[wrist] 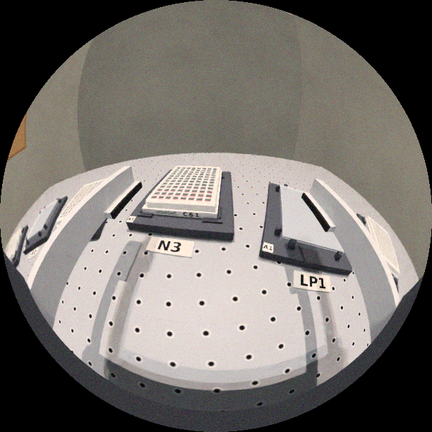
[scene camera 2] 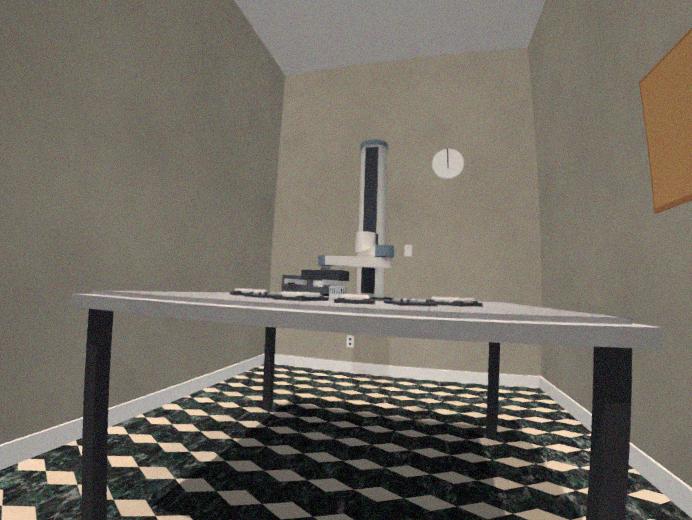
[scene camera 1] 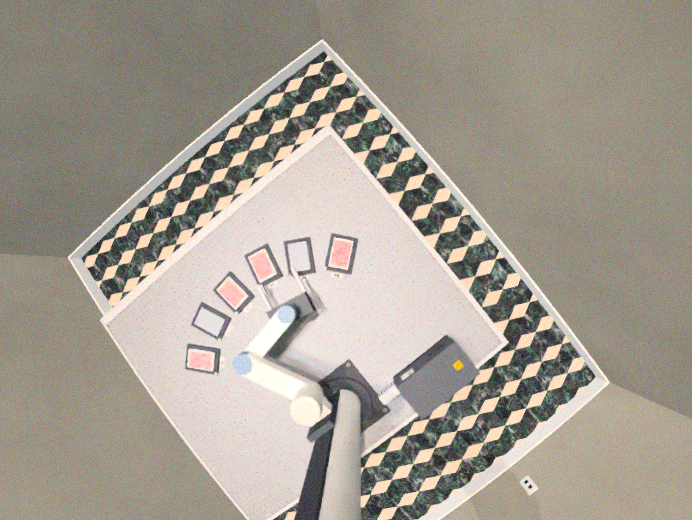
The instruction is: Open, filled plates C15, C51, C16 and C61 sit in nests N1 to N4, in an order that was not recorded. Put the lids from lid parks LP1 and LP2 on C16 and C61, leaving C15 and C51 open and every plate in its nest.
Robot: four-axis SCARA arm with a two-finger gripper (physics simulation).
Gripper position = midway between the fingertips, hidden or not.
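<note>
My gripper (scene camera 1: 275, 276) in sight, same gripper (scene camera 2: 303, 281). Lid park LP1 (wrist: 313, 259) visible.
</note>
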